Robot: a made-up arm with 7 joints. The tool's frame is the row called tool. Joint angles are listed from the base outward. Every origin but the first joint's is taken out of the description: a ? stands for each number. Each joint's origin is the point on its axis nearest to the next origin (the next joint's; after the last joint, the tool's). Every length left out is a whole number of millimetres.
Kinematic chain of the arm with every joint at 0, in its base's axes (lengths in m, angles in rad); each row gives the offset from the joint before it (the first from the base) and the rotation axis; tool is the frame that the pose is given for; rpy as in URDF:
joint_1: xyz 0 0 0.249 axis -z
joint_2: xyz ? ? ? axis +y
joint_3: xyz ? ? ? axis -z
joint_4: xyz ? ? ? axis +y
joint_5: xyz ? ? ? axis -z
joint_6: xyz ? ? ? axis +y
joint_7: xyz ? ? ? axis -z
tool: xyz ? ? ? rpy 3.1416 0 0
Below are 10 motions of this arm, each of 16 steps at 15 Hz.
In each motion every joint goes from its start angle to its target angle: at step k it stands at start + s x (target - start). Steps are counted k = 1, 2, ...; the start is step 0. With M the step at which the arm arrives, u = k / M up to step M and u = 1 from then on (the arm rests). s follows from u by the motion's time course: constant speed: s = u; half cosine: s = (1 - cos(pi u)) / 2; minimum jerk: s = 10 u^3 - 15 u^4 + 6 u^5.
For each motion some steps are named. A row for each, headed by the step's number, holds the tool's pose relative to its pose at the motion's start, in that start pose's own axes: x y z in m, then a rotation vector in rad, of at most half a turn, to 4 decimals.
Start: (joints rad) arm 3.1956 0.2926 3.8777 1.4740 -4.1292 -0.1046 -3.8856
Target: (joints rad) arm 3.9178 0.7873 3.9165 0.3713 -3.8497 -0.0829 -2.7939
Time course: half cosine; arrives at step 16
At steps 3, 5, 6, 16:
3: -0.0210 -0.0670 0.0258 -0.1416 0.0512 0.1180
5: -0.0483 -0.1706 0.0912 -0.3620 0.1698 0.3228
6: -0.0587 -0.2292 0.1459 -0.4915 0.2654 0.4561
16: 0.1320 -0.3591 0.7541 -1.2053 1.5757 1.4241

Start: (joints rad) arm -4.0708 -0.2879 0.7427 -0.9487 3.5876 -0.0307 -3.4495
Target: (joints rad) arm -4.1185 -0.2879 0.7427 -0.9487 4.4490 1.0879 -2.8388
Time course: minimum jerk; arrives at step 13
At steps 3, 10, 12, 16:
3: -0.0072 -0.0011 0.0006 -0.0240 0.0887 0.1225
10: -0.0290 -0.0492 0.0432 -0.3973 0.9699 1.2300
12: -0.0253 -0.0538 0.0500 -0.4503 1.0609 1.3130
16: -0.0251 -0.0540 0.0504 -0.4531 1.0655 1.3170

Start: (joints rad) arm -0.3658 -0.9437 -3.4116 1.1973 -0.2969 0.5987 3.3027
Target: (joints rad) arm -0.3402 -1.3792 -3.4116 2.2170 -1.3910 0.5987 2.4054
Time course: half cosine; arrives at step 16
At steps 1, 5, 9, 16:
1: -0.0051 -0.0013 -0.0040 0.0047 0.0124 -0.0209
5: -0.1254 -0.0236 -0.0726 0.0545 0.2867 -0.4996
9: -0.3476 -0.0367 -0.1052 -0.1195 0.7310 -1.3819
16: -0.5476 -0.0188 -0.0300 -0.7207 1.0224 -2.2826

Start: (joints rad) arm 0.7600 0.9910 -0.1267 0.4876 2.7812 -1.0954 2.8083
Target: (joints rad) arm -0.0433 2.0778 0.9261 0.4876 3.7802 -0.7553 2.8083
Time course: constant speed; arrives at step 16
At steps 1, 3, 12, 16:
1: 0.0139 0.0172 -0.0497 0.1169 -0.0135 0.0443
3: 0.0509 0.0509 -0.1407 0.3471 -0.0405 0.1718
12: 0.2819 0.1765 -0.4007 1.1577 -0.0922 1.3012
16: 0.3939 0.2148 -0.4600 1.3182 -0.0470 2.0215

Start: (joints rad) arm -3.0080 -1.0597 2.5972 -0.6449 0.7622 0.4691 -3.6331
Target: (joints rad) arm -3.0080 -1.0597 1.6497 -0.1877 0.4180 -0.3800 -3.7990
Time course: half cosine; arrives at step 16
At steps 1, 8, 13, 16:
1: -0.0021 -0.0010 -0.0011 0.0040 0.0008 -0.0115
8: -0.1099 -0.0262 -0.0333 0.1308 -0.0219 -0.6534
13: -0.1865 -0.0115 -0.0278 0.0885 -0.1279 -1.2398
16: -0.1988 -0.0054 -0.0239 0.0602 -0.1572 -1.3578

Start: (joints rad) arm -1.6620 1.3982 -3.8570 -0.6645 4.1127 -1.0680 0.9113
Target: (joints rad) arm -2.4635 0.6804 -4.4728 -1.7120 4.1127 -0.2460 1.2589
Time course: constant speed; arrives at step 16
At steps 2, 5, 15, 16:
2: -0.1113 -0.0394 -0.0450 -0.1039 0.0713 -0.1205
5: -0.3037 -0.0733 -0.0756 -0.2865 0.2372 -0.2726
15: -0.8578 0.0848 0.1978 -0.8396 1.2742 -0.3432
16: -0.8806 0.1168 0.2484 -0.8636 1.4092 -0.3020

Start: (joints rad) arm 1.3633 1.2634 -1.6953 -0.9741 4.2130 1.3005 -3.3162
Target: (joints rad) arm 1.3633 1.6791 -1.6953 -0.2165 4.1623 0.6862 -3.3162
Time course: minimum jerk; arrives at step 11
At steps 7, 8, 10, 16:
7: 0.0872 -0.0525 0.2990 -0.1455 -0.9558 -0.2216
8: 0.0817 -0.0539 0.3591 -0.1667 -1.1283 -0.2459
10: 0.0699 -0.0530 0.4168 -0.1855 -1.2950 -0.2667
16: 0.0691 -0.0529 0.4198 -0.1865 -1.3040 -0.2677

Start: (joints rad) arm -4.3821 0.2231 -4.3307 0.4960 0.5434 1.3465 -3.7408
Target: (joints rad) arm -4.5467 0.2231 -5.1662 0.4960 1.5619 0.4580 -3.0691
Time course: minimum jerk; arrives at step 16
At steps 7, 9, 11, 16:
7: 0.0100 0.0670 0.0572 0.2137 -0.4227 0.3877
9: 0.0136 0.0989 0.1103 0.3098 -0.7236 0.5858
11: 0.0143 0.1176 0.1661 0.3618 -1.0152 0.7263
16: 0.0129 0.1250 0.2202 0.3747 -1.2899 0.8174

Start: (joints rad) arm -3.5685 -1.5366 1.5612 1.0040 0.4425 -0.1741 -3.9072
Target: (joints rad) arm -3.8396 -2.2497 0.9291 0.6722 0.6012 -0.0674 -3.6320
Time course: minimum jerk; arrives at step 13
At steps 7, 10, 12, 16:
7: 0.0328 -0.1547 -0.0050 -0.0701 -0.1027 -0.2817
10: 0.0589 -0.2915 0.0316 -0.1879 -0.2265 -0.4198
12: 0.0638 -0.3271 0.0464 -0.2239 -0.2597 -0.4472
16: 0.0641 -0.3289 0.0472 -0.2258 -0.2614 -0.4485

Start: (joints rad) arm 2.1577 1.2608 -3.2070 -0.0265 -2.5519 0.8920 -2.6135
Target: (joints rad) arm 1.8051 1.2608 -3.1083 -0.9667 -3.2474 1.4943 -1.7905
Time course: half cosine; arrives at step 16
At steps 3, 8, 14, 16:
3: 0.0039 0.0462 -0.0096 0.1287 0.0422 0.0875
8: -0.0168 0.2677 -0.0048 0.7814 0.2028 0.5367
14: -0.1023 0.4544 0.0800 1.5550 0.2958 0.9491
16: -0.1112 0.4657 0.0894 1.6214 0.2997 0.9727

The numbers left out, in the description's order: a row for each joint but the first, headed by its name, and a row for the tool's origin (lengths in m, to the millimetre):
joint_2: 0 -0.011 0
joint_3: 0 0 0.341
joint_4: 0 -0.013 0
joint_5: 0 0 0.376
joint_6: 0 0 0
joint_7: 0 0 0.091
tool: 0 0 0

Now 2 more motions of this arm.
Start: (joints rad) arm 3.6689 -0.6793 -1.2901 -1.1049 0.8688 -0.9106 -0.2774
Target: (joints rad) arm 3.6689 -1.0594 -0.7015 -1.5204 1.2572 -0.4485 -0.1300
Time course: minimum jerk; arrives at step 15
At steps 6, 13, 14, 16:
6: -0.0876 -0.0524 -0.1067 -0.0911 0.1123 0.1165
13: -0.3495 -0.1142 -0.2455 -0.0471 0.4028 0.4167
14: -0.3568 -0.1148 -0.2471 -0.0417 0.4102 0.4240
16: -0.3580 -0.1149 -0.2474 -0.0408 0.4114 0.4252

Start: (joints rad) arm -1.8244 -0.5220 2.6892 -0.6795 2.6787 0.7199 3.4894
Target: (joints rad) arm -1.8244 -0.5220 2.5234 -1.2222 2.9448 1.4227 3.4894
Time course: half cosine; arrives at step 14
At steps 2, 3, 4, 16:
2: -0.0135 0.0011 -0.0062 0.0116 0.0609 0.0003
3: -0.0300 0.0027 -0.0129 0.0259 0.1343 0.0008
4: -0.0522 0.0053 -0.0205 0.0455 0.2320 0.0016
16: -0.2703 0.0490 -0.0205 0.2660 1.2416 0.0389

